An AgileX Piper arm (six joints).
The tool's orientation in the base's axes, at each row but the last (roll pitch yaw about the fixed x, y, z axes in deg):
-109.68, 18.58, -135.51
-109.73, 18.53, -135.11
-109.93, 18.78, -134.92
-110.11, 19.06, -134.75
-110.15, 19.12, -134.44
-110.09, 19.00, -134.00
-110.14, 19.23, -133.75
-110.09, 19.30, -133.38
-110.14, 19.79, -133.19
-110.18, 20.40, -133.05
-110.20, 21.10, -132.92
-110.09, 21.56, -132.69
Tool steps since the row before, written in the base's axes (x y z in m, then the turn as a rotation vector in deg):
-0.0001, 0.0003, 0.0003, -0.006, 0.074, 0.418
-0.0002, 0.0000, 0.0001, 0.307, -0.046, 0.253
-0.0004, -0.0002, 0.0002, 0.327, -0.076, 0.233
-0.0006, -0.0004, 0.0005, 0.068, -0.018, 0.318
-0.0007, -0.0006, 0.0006, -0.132, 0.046, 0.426
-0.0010, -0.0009, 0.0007, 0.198, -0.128, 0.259
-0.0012, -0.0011, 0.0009, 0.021, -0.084, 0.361
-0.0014, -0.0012, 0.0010, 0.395, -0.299, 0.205
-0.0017, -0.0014, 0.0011, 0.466, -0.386, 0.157
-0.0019, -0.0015, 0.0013, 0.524, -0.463, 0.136
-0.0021, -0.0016, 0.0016, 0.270, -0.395, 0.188
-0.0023, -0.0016, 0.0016, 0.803, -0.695, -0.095
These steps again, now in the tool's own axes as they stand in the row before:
-0.0002, -0.0001, -0.0003, -0.178, -0.340, -0.182
0.0001, -0.0001, -0.0002, -0.256, -0.255, 0.173
0.0003, -0.0003, -0.0002, -0.243, -0.251, 0.212
0.0005, -0.0006, -0.0004, -0.137, -0.292, -0.042
0.0007, -0.0008, -0.0004, -0.083, -0.353, -0.264
0.0010, -0.0010, -0.0005, -0.127, -0.296, 0.138
0.0012, -0.0013, -0.0006, -0.075, -0.360, -0.054
0.0014, -0.0014, -0.0007, -0.119, -0.334, 0.402
0.0017, -0.0016, -0.0009, -0.088, -0.335, 0.521
0.0018, -0.0018, -0.0011, -0.066, -0.354, 0.614
0.0019, -0.0021, -0.0013, 0.031, -0.361, 0.364
0.0020, -0.0021, -0.0014, 0.004, -0.270, 1.031

